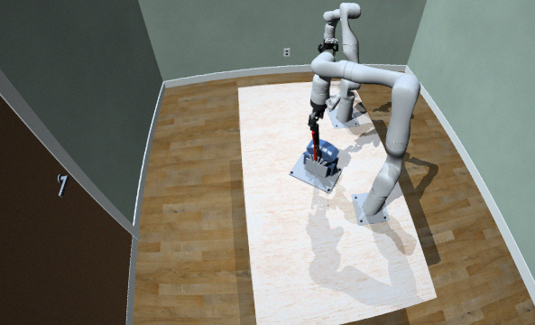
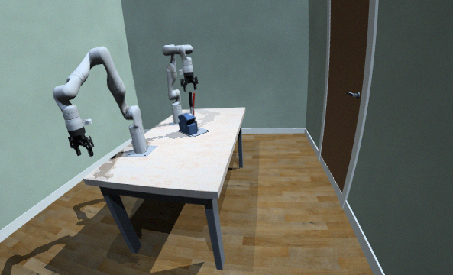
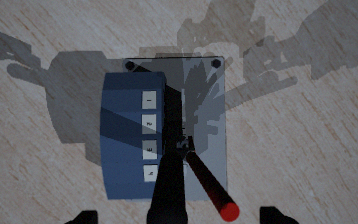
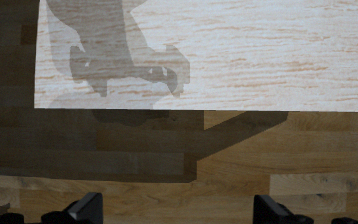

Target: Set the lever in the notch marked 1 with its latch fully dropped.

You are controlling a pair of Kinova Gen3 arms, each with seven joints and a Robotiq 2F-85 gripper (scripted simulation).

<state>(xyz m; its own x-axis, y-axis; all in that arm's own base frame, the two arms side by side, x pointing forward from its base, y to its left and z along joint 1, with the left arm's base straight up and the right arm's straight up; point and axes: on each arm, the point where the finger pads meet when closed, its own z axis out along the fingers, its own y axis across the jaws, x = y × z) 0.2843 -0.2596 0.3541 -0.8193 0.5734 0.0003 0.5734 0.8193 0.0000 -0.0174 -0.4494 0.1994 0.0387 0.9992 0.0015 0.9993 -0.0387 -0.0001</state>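
Right now the red bar is 16 cm below my left hand and 2 cm to the left of it.
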